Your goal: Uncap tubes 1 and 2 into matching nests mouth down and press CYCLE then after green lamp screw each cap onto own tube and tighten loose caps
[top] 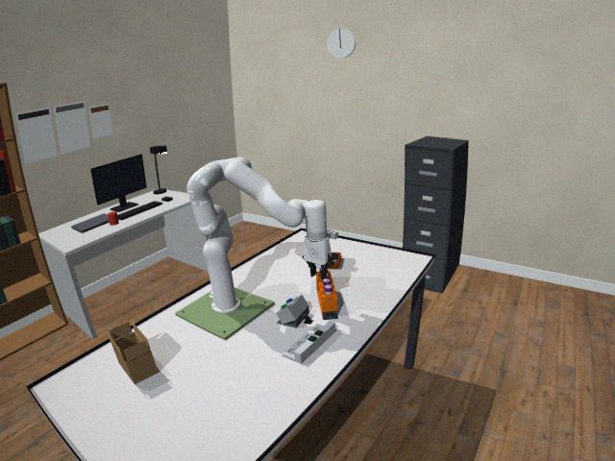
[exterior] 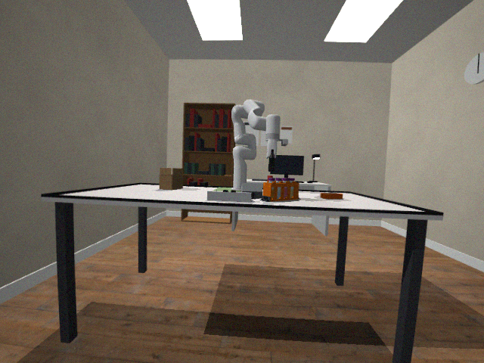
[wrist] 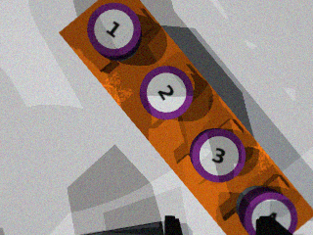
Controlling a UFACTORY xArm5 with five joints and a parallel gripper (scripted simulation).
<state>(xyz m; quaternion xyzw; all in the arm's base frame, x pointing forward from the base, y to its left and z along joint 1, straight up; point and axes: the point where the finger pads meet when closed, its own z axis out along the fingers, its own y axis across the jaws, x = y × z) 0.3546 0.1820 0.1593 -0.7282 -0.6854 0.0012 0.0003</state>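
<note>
Right now the purple cap marked 1 is 5 cm behind my hand, 12 cm to the left of it and 6 cm below it. From my hand the other things lie so: purple cap marked 2 (2 cm behind, 8 cm to the left, 6 cm below); then cap 4 (4 cm ahead, 6 cm below); then blue cycle key (9 cm behind, 8 cm to the right, 11 cm below).
</note>
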